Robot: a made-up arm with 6 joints.
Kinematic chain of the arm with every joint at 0, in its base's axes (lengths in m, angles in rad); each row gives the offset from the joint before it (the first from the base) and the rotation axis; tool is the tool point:
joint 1: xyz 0 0 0.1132 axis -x
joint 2: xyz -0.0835 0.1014 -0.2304 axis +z
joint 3: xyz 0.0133 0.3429 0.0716 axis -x
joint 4: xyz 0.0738 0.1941 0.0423 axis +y
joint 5: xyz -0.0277 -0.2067 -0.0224 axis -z
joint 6: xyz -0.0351 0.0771 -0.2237 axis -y
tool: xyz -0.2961 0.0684 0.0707
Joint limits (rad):
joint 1: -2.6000..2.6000
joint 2: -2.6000..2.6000
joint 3: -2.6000..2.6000
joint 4: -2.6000..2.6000
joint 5: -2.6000..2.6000
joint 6: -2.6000..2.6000
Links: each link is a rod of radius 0.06 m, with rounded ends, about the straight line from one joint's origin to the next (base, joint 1, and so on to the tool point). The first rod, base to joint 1, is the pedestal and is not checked.
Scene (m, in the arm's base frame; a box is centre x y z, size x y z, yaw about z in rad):
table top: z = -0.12
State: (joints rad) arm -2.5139 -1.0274 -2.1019 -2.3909 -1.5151 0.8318
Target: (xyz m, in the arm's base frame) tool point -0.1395 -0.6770 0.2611
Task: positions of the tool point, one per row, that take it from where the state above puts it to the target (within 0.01 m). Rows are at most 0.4 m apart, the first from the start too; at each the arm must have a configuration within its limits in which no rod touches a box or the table.
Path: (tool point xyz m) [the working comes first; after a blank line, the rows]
Joints at the target: -2.6000 0.2893 -2.6000 -1.0200 -0.3147 0.2909
Straight joint move there: clear.

1: 0.6444 0.1692 0.4644
2: 0.6619 -0.2038 0.4997
3: 0.4759 -0.5348 0.4851
4: 0.1652 -0.7071 0.3984
5: -0.1395 -0.6770 0.2611

